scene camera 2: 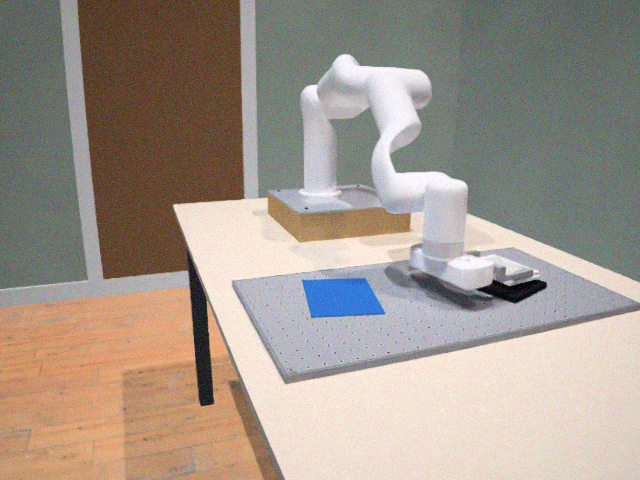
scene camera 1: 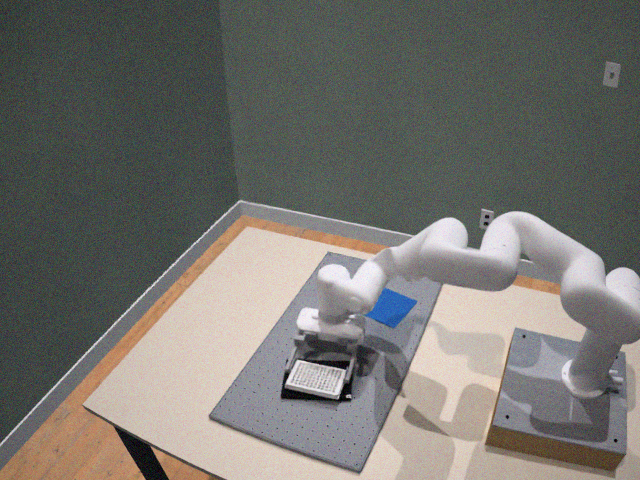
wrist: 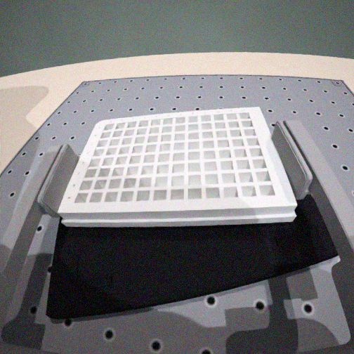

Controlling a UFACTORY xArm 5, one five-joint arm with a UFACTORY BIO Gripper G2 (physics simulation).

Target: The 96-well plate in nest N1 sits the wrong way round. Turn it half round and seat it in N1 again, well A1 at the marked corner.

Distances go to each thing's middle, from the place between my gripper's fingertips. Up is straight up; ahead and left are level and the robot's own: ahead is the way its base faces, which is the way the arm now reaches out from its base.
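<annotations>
Flat blue square [scene camera 2: 353, 296]: 340 mm to the right of my hand, 60 mm behind, 40 mm below. White 96-well plate [scene camera 1: 311, 378]: 10 mm below my hand. Black nest [scene camera 2: 526, 289]: my hand 30 mm above it, 20 mm to the left of it, 10 mm short of it.
</annotations>
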